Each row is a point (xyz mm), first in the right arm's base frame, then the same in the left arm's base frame.
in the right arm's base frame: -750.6 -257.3 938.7
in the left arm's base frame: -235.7 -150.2 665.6
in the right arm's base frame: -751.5 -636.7 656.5
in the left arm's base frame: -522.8 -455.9 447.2
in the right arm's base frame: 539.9 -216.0 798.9
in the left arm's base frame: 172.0 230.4 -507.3
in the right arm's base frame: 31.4 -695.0 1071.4
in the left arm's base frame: 171.4 -401.6 -103.7
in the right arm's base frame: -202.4 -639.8 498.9
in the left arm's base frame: -440.1 -294.5 -94.5
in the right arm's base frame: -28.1 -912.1 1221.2
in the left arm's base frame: 265.4 -651.5 -61.2
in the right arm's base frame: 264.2 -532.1 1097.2
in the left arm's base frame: 303.8 -195.2 -249.5
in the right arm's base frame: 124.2 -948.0 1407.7
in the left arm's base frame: 494.5 -684.9 -136.5
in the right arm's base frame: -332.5 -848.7 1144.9
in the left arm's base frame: 75.9 -650.5 196.9
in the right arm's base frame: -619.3 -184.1 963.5
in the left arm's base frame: -153.2 -53.5 581.5
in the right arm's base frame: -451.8 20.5 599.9
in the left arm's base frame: -397.8 252.5 360.9
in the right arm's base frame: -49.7 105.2 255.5
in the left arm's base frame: -538.0 498.0 -94.6
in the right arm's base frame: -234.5 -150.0 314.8
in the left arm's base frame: -580.9 199.0 12.8
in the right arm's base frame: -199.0 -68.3 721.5
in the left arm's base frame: -190.5 206.0 157.3
